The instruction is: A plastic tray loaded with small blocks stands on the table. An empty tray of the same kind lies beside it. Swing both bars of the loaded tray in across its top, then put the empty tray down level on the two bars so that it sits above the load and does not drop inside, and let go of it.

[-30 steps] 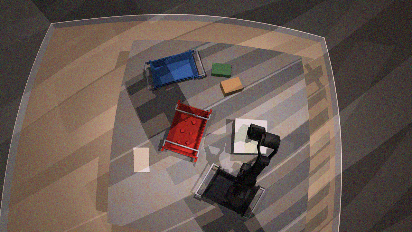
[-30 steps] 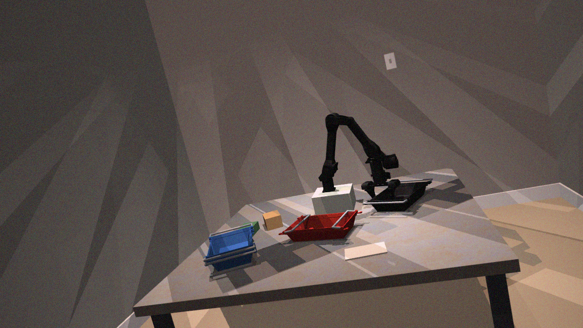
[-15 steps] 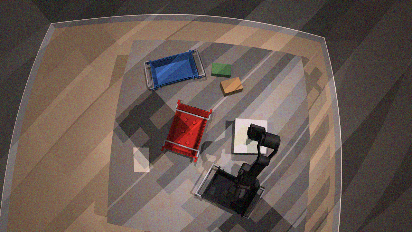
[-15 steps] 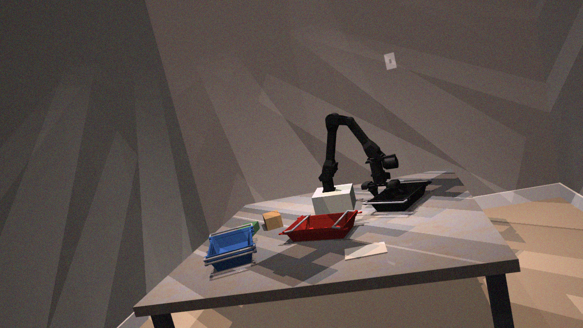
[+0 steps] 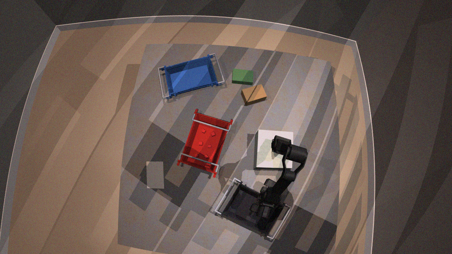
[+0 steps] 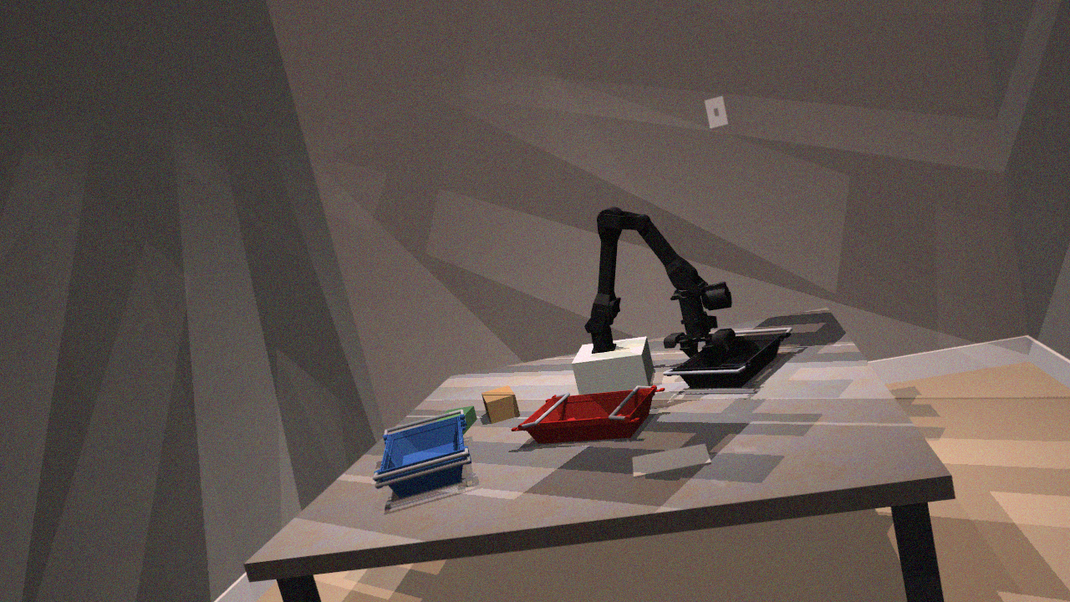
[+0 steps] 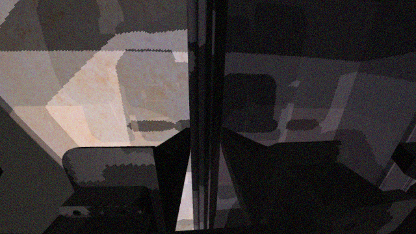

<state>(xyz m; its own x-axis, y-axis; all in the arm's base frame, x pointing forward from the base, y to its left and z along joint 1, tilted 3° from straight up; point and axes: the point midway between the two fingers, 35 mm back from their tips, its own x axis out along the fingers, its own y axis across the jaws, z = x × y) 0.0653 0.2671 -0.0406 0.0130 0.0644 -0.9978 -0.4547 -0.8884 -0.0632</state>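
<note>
My gripper tip is 7 cm to the right of the black tray, 4 cm short of it and 3 cm below it. Also, from my gripper tip: orange block 56 cm to the right, 5 cm ahead, 2 cm above; green block 68 cm to the right, 12 cm ahead, 1 cm above; pale card 57 cm ahead, 8 cm to the right, 1 cm below.
</note>
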